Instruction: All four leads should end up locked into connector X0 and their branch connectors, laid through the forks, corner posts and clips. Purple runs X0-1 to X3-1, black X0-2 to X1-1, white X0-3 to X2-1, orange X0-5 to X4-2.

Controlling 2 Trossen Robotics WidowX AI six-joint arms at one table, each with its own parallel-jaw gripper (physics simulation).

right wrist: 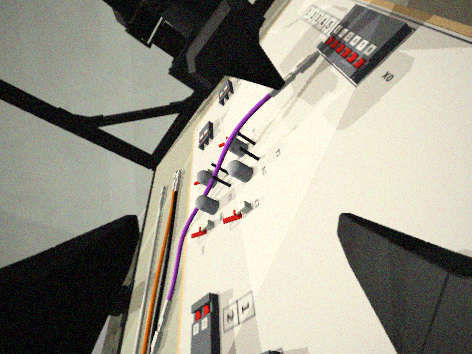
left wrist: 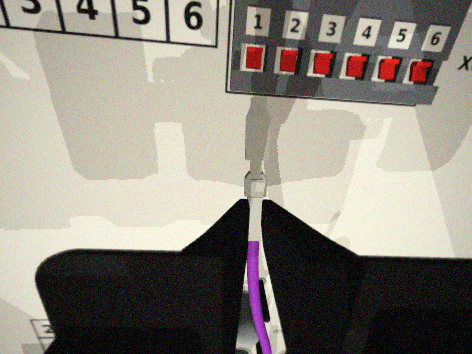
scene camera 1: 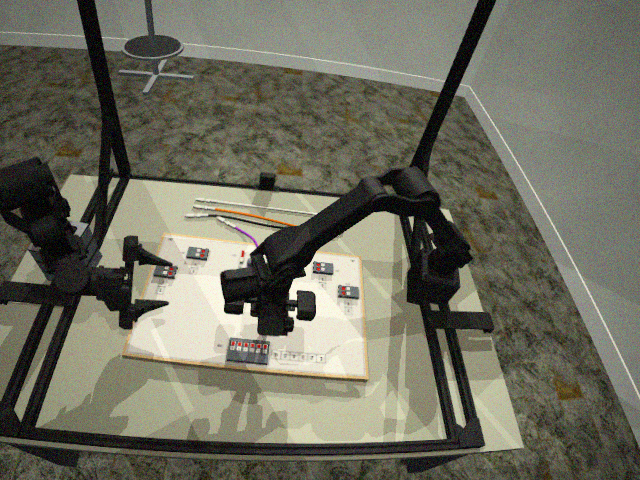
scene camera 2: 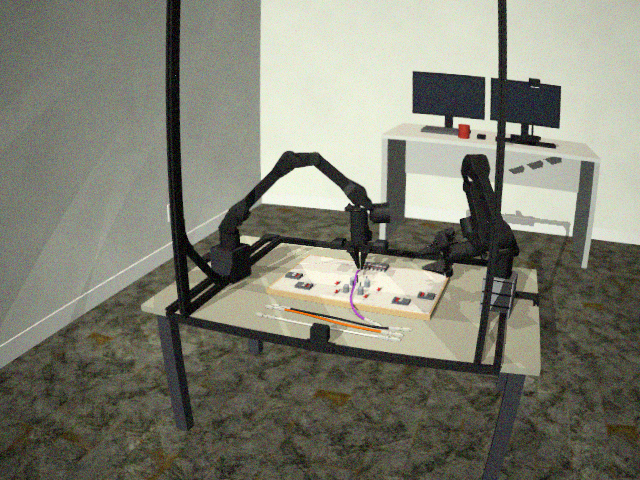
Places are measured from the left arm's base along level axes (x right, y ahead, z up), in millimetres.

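Pixels of known places: left gripper, between the fingertips: point(right wrist: 281, 85) point(left wrist: 254, 208) point(scene camera 2: 360, 269); right gripper, between the fingertips: point(right wrist: 239, 224) point(scene camera 1: 170, 284) point(scene camera 2: 420, 260); left arm's base, origin of its link: point(right wrist: 181, 48) point(scene camera 1: 440, 266) point(scene camera 2: 229, 246); right arm's base, origin of its link: point(scene camera 2: 501, 274).
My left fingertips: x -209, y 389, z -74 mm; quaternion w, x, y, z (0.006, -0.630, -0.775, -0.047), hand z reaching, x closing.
For each thing: its top centre in the pictures, then the offset to it from my left fingertips. "spot": a spot on its surface instead.
- plug, centre of its top: point(left wrist: 258, 182) point(right wrist: 287, 69) dx -16, dy -3, dz +6 mm
- grey connector X0, a spot on its surface: point(left wrist: 300, 91) point(scene camera 2: 369, 266) spot: dx -54, dy +6, dz -8 mm
- white board, centre of its top: point(left wrist: 286, 266) point(right wrist: 264, 142) point(scene camera 1: 255, 300) point(scene camera 2: 363, 281) dx +50, dy +37, dz -18 mm
My left gripper point(scene camera 1: 272, 333) point(scene camera 2: 359, 267) point(left wrist: 254, 208) is shut on the purple lead point(scene camera 2: 352, 299) point(left wrist: 254, 280) point(right wrist: 182, 240) near its plug. The plug point(left wrist: 256, 130) points at slot 1 of the grey connector X0 point(scene camera 1: 248, 356) point(scene camera 2: 376, 267) point(left wrist: 300, 91) point(right wrist: 379, 40); whether it enters is unclear. The purple lead crosses the grey posts point(right wrist: 240, 171) and forks; its far end lies off the board. My right gripper point(scene camera 1: 168, 284) point(right wrist: 239, 224) is open and empty above the board's left side in scene camera 1. The white point(scene camera 1: 258, 206), orange point(scene camera 1: 242, 212) and black point(scene camera 1: 248, 221) leads lie behind the board.
The white board point(scene camera 1: 196, 325) carries branch connectors point(scene camera 1: 197, 253) point(scene camera 1: 165, 271) point(scene camera 1: 322, 267) point(scene camera 1: 347, 291) and red clips point(right wrist: 232, 217). Black frame rails point(scene camera 1: 232, 445) and uprights point(scene camera 2: 175, 129) surround the table. A desk point(scene camera 2: 581, 149) with monitors point(scene camera 2: 448, 95) stands beyond in scene camera 2.
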